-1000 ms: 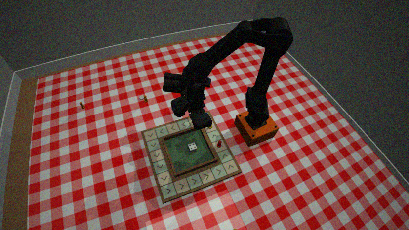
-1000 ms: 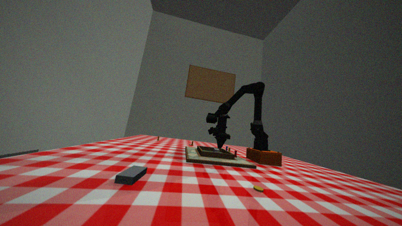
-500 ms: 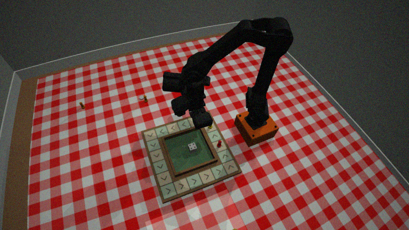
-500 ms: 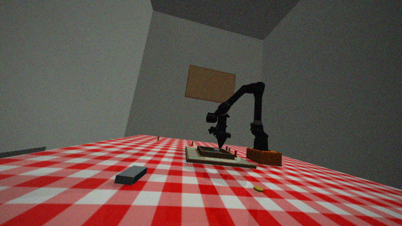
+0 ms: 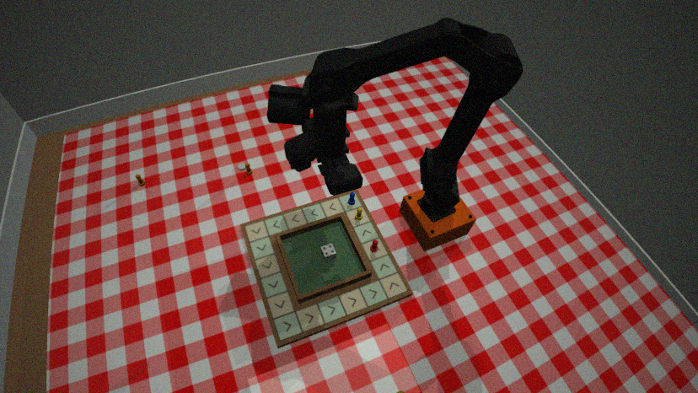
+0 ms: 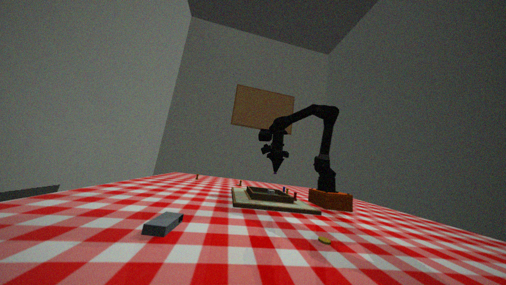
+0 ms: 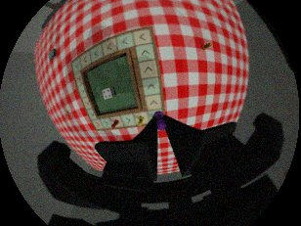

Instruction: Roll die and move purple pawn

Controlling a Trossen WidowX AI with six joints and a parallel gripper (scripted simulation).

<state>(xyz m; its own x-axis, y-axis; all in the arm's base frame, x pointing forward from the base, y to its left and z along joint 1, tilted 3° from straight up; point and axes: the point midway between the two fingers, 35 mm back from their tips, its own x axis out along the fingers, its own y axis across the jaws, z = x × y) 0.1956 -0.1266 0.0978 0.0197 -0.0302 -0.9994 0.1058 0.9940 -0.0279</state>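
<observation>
My gripper tip is now 5 cm past the blue pawn, 1 cm to the right of it and 8 cm above it. Also, from my gripper tip: purple pawn (1 cm above); then yellow pawn (5 cm behind, 5 cm to the left, 8 cm below); then white die (6 cm ahead, 11 cm to the left, 9 cm below).
</observation>
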